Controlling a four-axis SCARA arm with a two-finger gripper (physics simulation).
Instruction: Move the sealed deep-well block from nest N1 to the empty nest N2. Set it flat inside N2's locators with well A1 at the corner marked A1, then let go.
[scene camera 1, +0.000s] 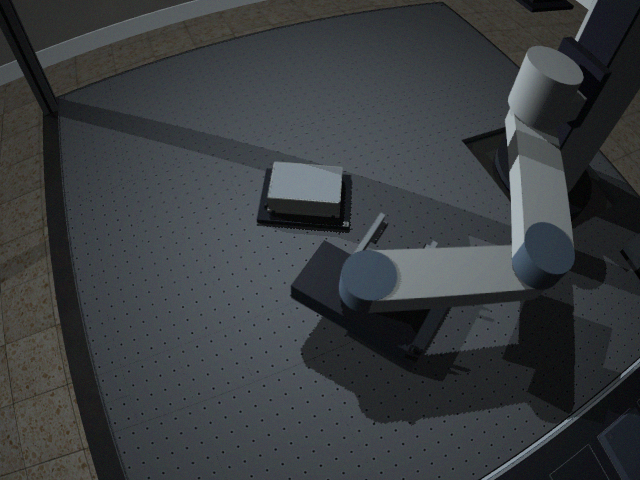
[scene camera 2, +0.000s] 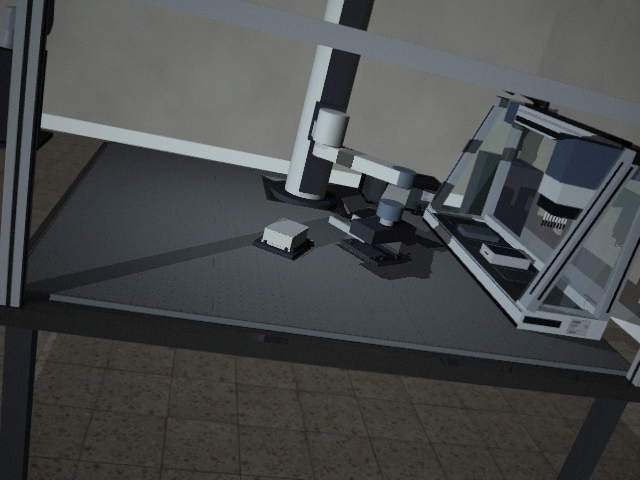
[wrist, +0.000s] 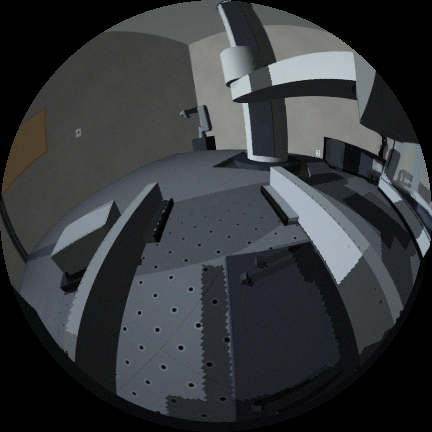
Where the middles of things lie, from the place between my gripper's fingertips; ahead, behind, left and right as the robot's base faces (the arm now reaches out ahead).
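Taking the pale grey block (scene camera 1: 305, 189) as my reference, I find my hand 4 cm above it, 17 cm to the left of it and 10 cm short of it.
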